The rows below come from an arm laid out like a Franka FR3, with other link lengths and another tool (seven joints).
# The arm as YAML. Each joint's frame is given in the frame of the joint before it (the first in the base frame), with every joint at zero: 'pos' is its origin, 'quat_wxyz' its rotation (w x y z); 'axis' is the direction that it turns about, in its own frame. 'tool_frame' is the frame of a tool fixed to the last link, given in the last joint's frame.
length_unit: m
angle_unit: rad
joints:
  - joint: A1
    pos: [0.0, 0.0, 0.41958]
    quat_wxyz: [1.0, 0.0, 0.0, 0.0]
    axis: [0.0, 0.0, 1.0]
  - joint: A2
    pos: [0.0, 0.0, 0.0]
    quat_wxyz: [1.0, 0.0, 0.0, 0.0]
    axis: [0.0, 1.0, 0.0]
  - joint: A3
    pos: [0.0, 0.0, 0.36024]
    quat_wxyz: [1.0, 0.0, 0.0, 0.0]
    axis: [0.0, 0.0, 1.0]
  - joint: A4
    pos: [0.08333, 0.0, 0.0]
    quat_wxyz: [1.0, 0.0, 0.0, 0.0]
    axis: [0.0, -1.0, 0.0]
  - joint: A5
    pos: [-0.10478, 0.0, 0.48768]
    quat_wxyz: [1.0, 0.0, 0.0, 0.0]
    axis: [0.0, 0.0, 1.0]
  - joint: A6
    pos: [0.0, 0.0, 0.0]
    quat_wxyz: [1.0, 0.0, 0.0, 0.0]
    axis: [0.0, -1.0, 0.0]
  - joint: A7
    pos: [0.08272, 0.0, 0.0]
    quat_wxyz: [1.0, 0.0, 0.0, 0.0]
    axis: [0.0, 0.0, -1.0]
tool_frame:
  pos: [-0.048, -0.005, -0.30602]
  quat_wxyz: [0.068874, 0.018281, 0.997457, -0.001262]
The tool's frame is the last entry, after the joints.
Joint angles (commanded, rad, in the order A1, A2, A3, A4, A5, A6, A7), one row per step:
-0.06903, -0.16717, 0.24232, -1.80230, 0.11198, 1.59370, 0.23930
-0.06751, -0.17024, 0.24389, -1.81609, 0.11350, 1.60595, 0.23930
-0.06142, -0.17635, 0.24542, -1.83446, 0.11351, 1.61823, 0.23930
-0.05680, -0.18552, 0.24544, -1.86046, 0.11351, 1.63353, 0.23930
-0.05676, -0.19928, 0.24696, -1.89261, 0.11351, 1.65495, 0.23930
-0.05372, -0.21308, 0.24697, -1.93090, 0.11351, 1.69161, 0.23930
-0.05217, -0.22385, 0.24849, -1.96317, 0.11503, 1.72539, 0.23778
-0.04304, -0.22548, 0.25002, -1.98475, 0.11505, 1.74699, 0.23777
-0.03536, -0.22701, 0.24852, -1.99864, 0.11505, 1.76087, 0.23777
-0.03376, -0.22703, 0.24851, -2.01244, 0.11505, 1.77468, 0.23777
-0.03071, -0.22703, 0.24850, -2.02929, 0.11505, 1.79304, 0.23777
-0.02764, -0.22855, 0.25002, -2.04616, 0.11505, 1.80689, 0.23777
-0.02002, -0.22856, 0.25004, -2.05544, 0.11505, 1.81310, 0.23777
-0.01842, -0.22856, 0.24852, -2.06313, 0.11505, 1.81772, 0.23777
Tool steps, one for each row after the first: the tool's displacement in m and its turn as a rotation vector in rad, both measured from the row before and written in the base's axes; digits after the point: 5 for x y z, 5 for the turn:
-0.00034, 0.00188, -0.00527, 0.00065, -0.00127, 0.00152
-0.00241, 0.00348, -0.00614, -0.00184, -0.00009, 0.00595
-0.00338, 0.00149, -0.00844, -0.00266, 0.00135, 0.00245
-0.00325, -0.00029, -0.00927, -0.00333, -0.00321, -0.00138
-0.00063, 0.00061, -0.01212, -0.00164, -0.01226, -0.00115
0.00006, 0.00113, -0.01062, 0.00029, -0.01213, 0.00058
-0.00119, 0.00476, -0.00999, -0.00084, -0.00171, 0.00819
-0.00084, 0.00267, -0.00609, -0.00004, -0.00159, 0.00465
-0.00012, 0.00030, -0.00687, -0.00033, -0.00009, 0.00004
0.00002, 0.00097, -0.00836, -0.00015, -0.00157, 0.00107
-0.00178, 0.00147, -0.00779, -0.00141, 0.00136, 0.00284
-0.00223, 0.00330, -0.00471, -0.00085, 0.00294, 0.00678
-0.00106, -0.00047, -0.00386, -0.00047, 0.00295, -0.00056

